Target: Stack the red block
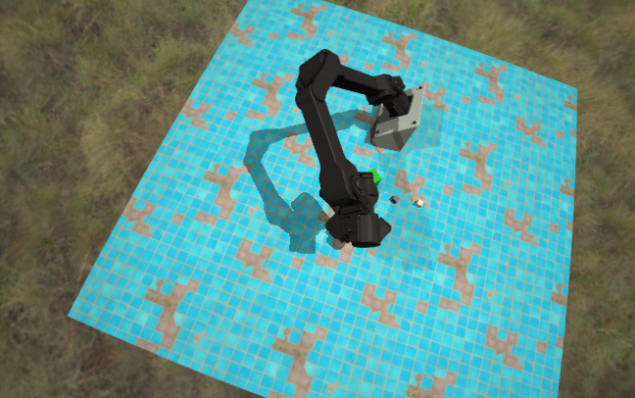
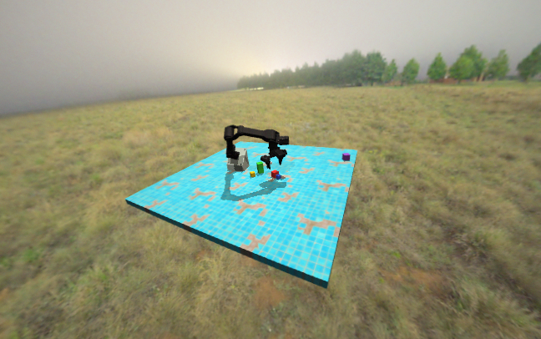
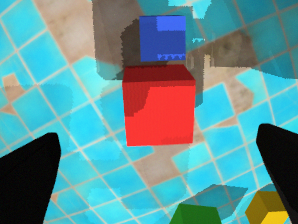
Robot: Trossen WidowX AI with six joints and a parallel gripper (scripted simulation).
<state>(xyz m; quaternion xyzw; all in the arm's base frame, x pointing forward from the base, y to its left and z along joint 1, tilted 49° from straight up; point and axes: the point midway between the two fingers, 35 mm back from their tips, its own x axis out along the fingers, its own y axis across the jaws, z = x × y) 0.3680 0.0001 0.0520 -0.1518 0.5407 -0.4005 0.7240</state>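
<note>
Right now the red block is 5 cm below my gripper tip. Also, from my gripper tip: purple block 41 cm ahead, 45 cm to the left, 5 cm below; then yellow block 16 cm behind, 5 cm to the right, 6 cm below; then blue block 3 cm ahead, 2 cm to the right, 6 cm below.
</note>
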